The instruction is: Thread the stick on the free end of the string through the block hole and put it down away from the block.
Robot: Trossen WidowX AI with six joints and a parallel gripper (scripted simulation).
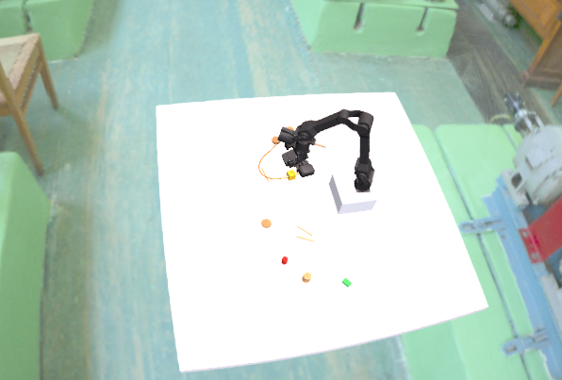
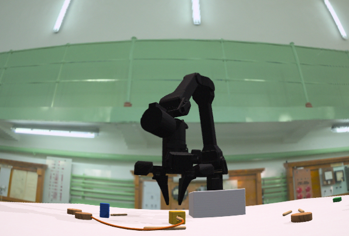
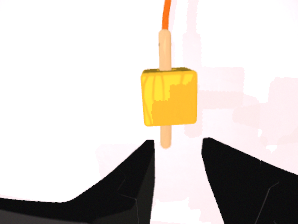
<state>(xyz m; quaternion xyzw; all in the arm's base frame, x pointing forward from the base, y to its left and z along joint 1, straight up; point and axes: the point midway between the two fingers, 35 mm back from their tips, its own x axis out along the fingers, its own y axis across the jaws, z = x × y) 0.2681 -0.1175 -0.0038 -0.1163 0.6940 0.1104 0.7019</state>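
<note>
The yellow wooden block lies 30 mm below my gripper tip, 20 mm ahead of it and 10 mm to the left of it. From my gripper tip the other things lie so: blue block (180 mm to the right, 30 mm below, 20 mm behind); red piece (420 mm to the left, 80 mm ahead, 30 mm below); wooden cylinder (500 mm to the left, 30 mm below, 10 mm ahead).
</note>
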